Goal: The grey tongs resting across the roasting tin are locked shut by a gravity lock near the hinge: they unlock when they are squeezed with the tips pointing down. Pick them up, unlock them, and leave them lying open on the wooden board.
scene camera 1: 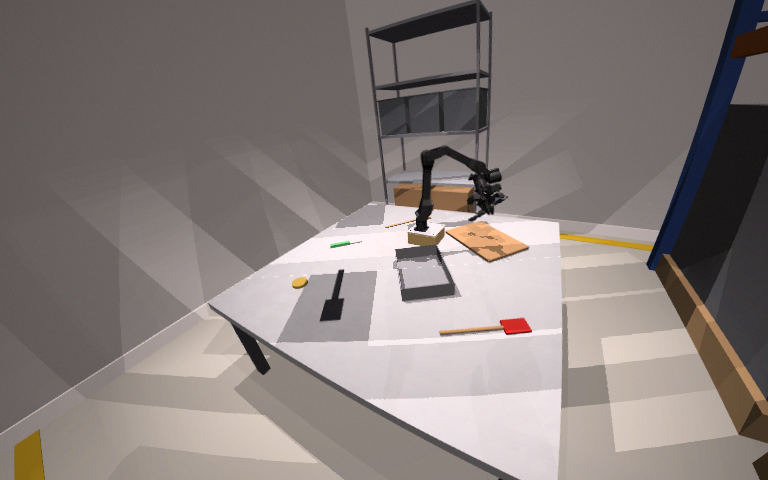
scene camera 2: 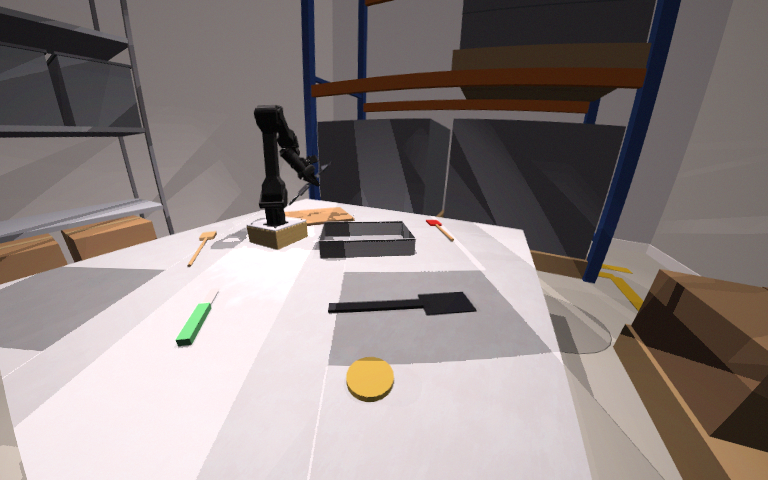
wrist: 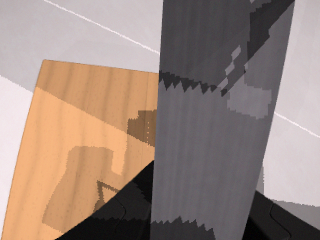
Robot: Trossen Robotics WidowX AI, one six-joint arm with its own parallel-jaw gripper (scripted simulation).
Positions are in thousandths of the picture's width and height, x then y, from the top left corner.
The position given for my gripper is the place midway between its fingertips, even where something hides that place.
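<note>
Scene camera 1 gives me a wooden board (scene camera 1: 639,509) and a roasting tin (scene camera 1: 550,564). In scene camera 2 I find the board again (scene camera 2: 436,447), and the tin (scene camera 2: 456,499) is there too, along with a black spatula (scene camera 2: 587,630) and a green-handled tool (scene camera 2: 243,703). The wrist view shows me my gripper (wrist: 573,715) and the board (wrist: 283,540), while the spatula is out of frame in the wrist view, and the green-handled tool is out of frame in the wrist view as well.
</note>
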